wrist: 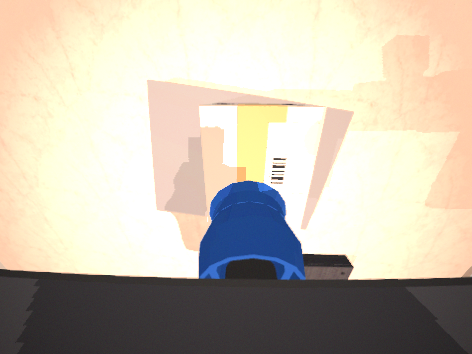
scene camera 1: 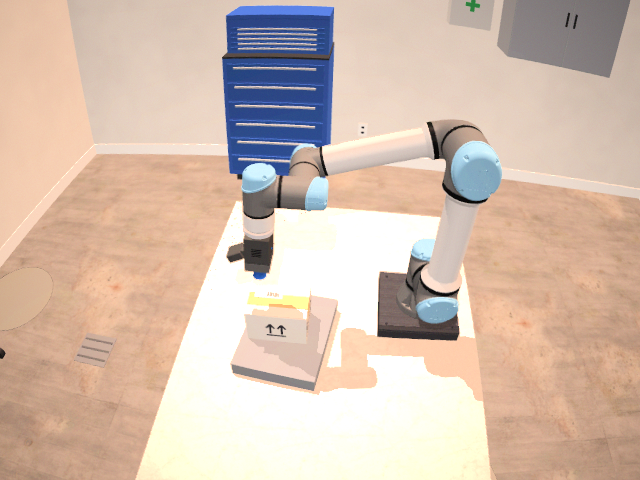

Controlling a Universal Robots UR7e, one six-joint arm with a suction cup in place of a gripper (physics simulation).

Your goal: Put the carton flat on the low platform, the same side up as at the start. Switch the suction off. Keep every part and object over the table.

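Places are measured from the arm's base along level axes (x ahead, y left, z up), in metres.
Pixels of known places: hand, its tool point: (wrist: 247, 214) (scene camera 1: 259, 275).
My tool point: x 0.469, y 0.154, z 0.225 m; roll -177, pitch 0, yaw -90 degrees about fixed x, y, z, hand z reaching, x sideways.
Observation:
Behind a point stands the place of what it marks.
The carton (scene camera 1: 258, 328) @[x 0.478, y 0.199, z 0.059 m] (wrist: 299, 140) @[x 0.478, y 0.097, z 0.116 m] stands upright and flat on the low grey platform (scene camera 1: 322, 324) @[x 0.302, y 0.123, z 0.008 m] (wrist: 167, 117) @[x 0.493, y 0.276, z 0.009 m]. The two arrows on its front face point up in the scene view. Its top has a yellow tape strip and a white label with a barcode. My suction gripper (scene camera 1: 259, 276) (wrist: 248, 196) is off. In the scene view its blue cup hangs above the back left of the carton, with a gap between them. In the wrist view the cup hides part of the carton's near end.
The platform rests on the pale table (scene camera 1: 289, 439) @[x 0.364, y 0.498, z -0.040 m]. The robot's dark base (scene camera 1: 390, 310) @[x 0.096, y 0.045, z 0.001 m] stands to the right of the platform. A blue drawer cabinet (scene camera 1: 279, 98) stands on the floor behind the table. Arm shadows fall across the table beside the platform.

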